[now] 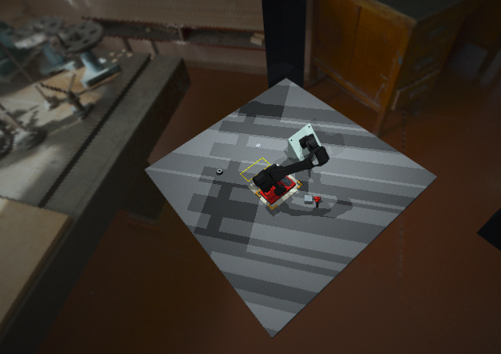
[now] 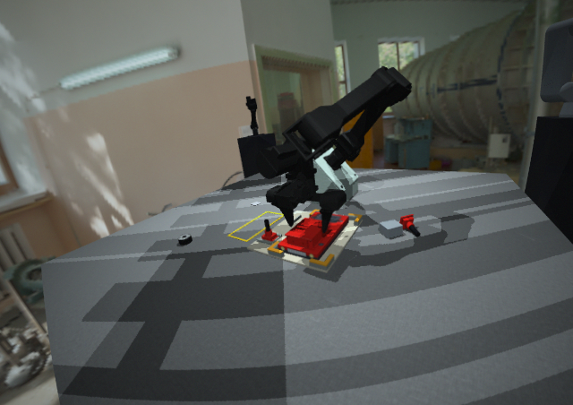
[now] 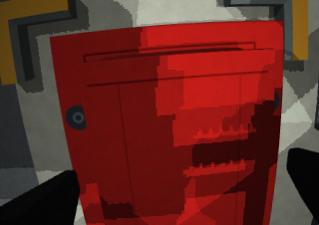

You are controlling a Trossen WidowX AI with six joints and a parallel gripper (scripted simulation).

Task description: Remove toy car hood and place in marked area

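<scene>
Right now the red hood is 10 mm below my gripper tip. The rest, counted from my gripper tip: black wheel: 350 mm to the right, 150 mm ahead, 40 mm below.
</scene>
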